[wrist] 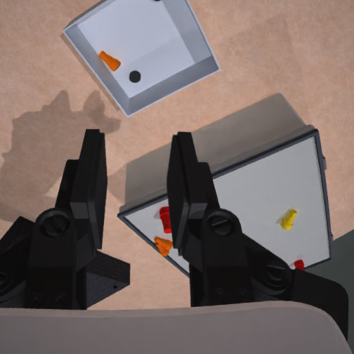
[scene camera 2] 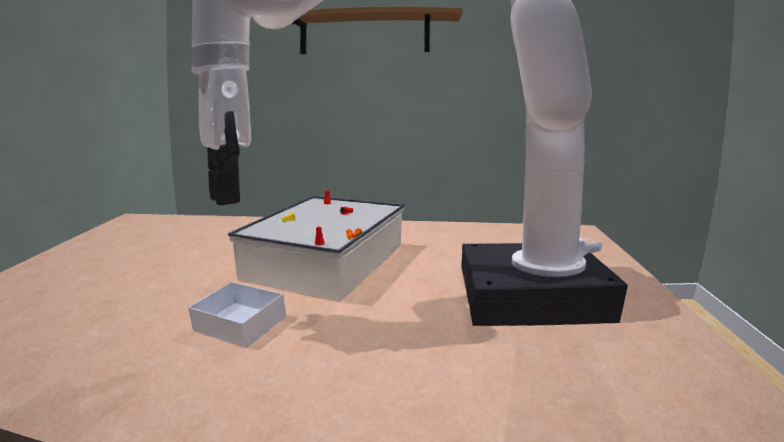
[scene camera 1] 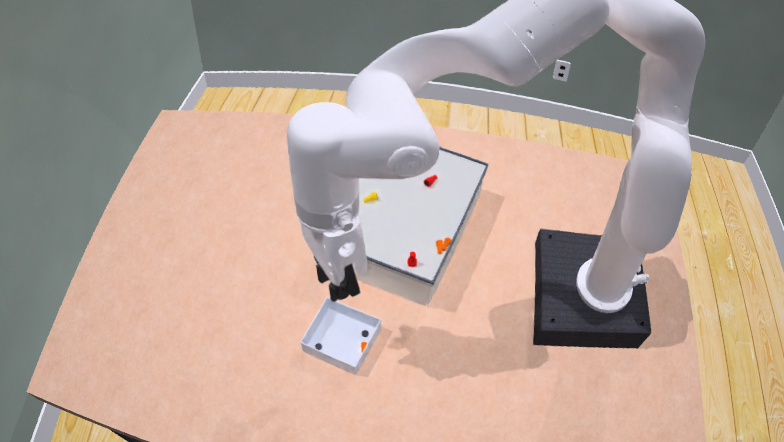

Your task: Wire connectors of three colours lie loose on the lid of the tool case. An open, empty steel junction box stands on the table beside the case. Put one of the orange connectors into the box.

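Places are measured from the arm's base along level axes (x left, y back, z up), in metres.
Pixels of known places: gripper, between the fingertips: (scene camera 2: 224, 201) (scene camera 1: 334, 287); arm's base, origin of its link: (scene camera 2: 548, 263) (scene camera 1: 604, 285).
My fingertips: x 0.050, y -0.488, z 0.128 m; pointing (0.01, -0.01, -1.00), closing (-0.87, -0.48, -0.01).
Note:
For each thing: its middle in the pictures, then the offset to it from my fingertips.
- orange connector, middle of its body: (scene camera 1: 363, 348) dx +0.014, dy +0.036, dz -0.178 m
- steel junction box, middle of its body: (scene camera 2: 237, 312) (scene camera 1: 341, 336) dx -0.004, dy -0.001, dz -0.166 m
- tool case, middle of its body: (scene camera 1: 403, 212) (scene camera 2: 321, 240) dx -0.248, dy +0.117, dz -0.140 m
- third red connector, middle of its body: (scene camera 2: 327, 197) dx -0.370, dy +0.127, dz -0.085 m
- yellow connector, middle of its body: (scene camera 1: 370, 198) (scene camera 2: 288, 217) dx -0.243, dy +0.056, dz -0.093 m
An orange connector (scene camera 1: 363, 346) (wrist: 110, 61) lies on its side on the floor of the steel junction box (scene camera 1: 328, 360) (scene camera 2: 219, 328) (wrist: 204, 70), near one wall. In scene camera 2 the box's near walls hide it. My gripper (scene camera 1: 337, 291) (scene camera 2: 224, 202) (wrist: 137, 156) is open and empty, high above the table by the box's edge on the case side. Two more orange connectors (scene camera 1: 443, 245) (scene camera 2: 354, 233) (wrist: 163, 245) lie close together on the lid of the tool case (scene camera 1: 400, 230) (scene camera 2: 296, 269) (wrist: 250, 175), near its edge.
On the lid a red connector (scene camera 1: 412, 259) (scene camera 2: 319, 236) (wrist: 166, 220) stands near the corner, another red connector (scene camera 1: 430, 180) (scene camera 2: 346, 210) lies farther back, and a third red connector (scene camera 2: 327, 197) stands at the back. A yellow connector (scene camera 1: 371, 197) (scene camera 2: 288, 217) (wrist: 288, 220) lies on its side. The black robot base (scene camera 1: 565, 329) (scene camera 2: 543, 304) stands to the right.

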